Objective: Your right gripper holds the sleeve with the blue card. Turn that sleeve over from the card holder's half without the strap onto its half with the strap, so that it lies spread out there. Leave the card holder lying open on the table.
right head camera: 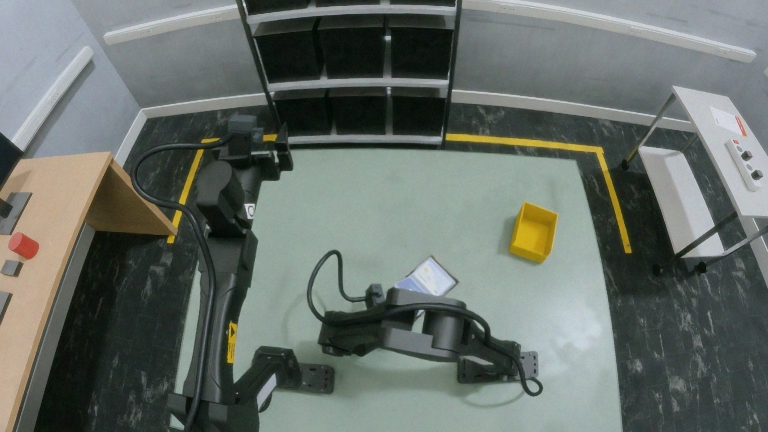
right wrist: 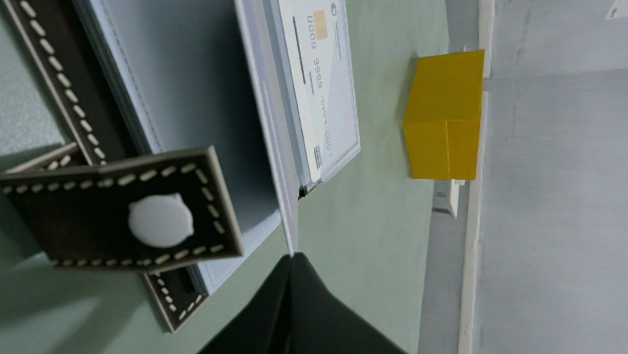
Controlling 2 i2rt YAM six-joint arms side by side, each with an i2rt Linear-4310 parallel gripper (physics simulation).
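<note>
The card holder [right head camera: 436, 278] [right wrist: 80, 107] lies open on the table, partly hidden under the right arm in the head view. In the right wrist view, its dark stitched half with the strap [right wrist: 95, 225] is at left, with pale sleeves on it. The strap, with a white snap, stands over their lower edge. The other half, at right, bears a sleeve with a white card [right wrist: 322, 85]. My right gripper [right wrist: 295, 270] is shut on the lower corner of the held sleeve [right wrist: 264, 107], which stands upright, edge-on, between the halves. Its blue card is not discernible. My left gripper [right head camera: 283, 154] is open, far from the holder.
A yellow bin [right head camera: 533, 233] [right wrist: 442, 115] stands on the green table [right head camera: 375, 204] to the right of the card holder in the head view. A shelf rack [right head camera: 359, 82] stands behind the table. The left arm extends along the table's left side.
</note>
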